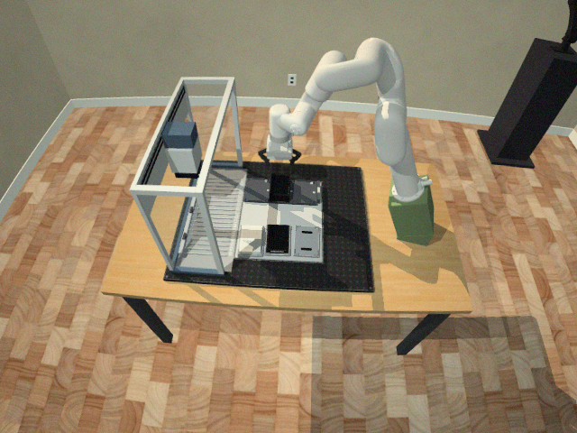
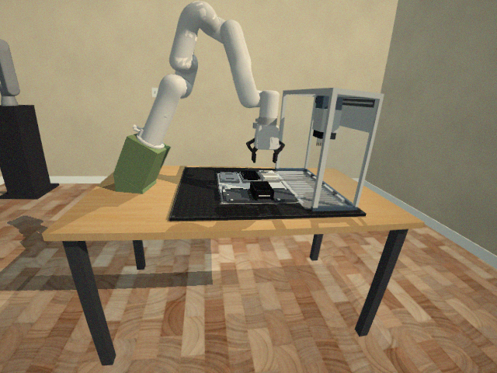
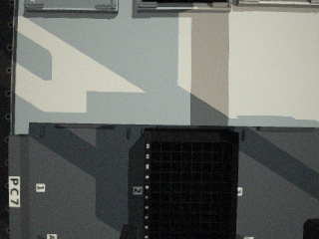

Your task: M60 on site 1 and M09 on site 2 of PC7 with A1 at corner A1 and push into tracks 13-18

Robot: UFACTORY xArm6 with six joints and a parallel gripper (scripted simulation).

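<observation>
Right now the plate nest is 260 mm to the left of my hand, 160 mm below it and 90 mm ahead of it. Also, from my hand: apron: 170 mm below, 130 mm to the left, 20 mm behind; then black 96-well plate: 250 mm to the left, 150 mm below, 10 mm behind; then carrier PC7: 150 mm below, 10 mm to the right, 10 mm behind.
</observation>
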